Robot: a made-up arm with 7 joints. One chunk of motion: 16 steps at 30 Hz.
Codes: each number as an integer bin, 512 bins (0 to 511) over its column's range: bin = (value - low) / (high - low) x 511, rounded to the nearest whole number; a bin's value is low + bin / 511 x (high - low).
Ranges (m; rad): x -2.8..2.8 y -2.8..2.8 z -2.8..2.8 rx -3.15..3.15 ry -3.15..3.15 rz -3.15..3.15
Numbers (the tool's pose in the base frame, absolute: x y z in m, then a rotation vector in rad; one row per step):
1: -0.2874 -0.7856 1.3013 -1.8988 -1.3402 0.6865
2: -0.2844 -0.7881 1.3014 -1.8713 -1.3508 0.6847
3: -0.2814 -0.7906 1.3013 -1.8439 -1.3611 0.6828
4: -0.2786 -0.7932 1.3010 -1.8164 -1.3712 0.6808
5: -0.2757 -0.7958 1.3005 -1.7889 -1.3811 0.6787
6: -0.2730 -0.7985 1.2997 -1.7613 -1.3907 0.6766
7: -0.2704 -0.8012 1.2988 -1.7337 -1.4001 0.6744
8: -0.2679 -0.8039 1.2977 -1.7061 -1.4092 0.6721
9: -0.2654 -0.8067 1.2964 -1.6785 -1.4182 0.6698
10: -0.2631 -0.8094 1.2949 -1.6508 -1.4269 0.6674
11: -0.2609 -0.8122 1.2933 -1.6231 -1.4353 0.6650
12: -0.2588 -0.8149 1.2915 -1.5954 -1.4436 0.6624
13: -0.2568 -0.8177 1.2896 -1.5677 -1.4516 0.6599
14: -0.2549 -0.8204 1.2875 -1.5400 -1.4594 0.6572
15: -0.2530 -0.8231 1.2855 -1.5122 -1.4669 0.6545
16: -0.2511 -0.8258 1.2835 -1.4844 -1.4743 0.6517
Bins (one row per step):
1: 229 184 374 101 147 311
2: 230 184 374 104 146 311
3: 230 183 374 106 145 311
4: 230 183 374 108 144 311
5: 230 183 374 110 143 311
6: 231 183 374 113 143 310
7: 231 182 374 115 142 310
8: 231 182 374 117 141 310
9: 231 182 374 119 140 310
10: 231 182 374 122 140 310
11: 232 181 374 124 139 309
12: 232 181 373 126 138 309
13: 232 181 373 128 138 309
14: 232 181 373 131 137 309
15: 232 180 373 133 137 309
16: 233 180 373 135 136 308

